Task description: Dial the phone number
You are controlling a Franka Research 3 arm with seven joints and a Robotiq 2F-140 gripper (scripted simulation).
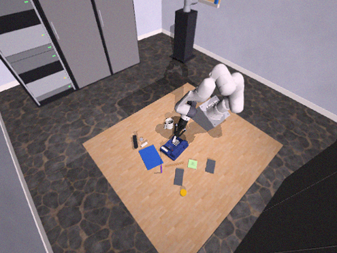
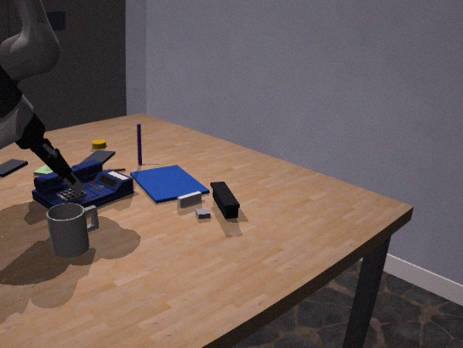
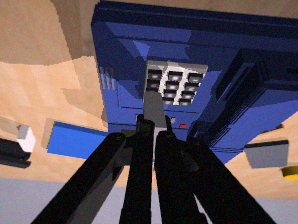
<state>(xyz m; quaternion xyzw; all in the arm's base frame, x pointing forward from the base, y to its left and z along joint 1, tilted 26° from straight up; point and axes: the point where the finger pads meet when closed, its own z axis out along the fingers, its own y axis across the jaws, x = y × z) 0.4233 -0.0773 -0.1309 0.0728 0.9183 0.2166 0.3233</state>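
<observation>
Now: the handset 9 cm to the left of my hand, 4 cm ahead of it and 2 cm below it. Also, from my hand: blue folder: 26 cm ahead, 6 cm to the right, 6 cm below; then grey mug: 17 cm to the right, 12 cm behind, 3 cm below; then wooden pencil: 18 cm ahead, 15 cm to the left, 6 cm below.
</observation>
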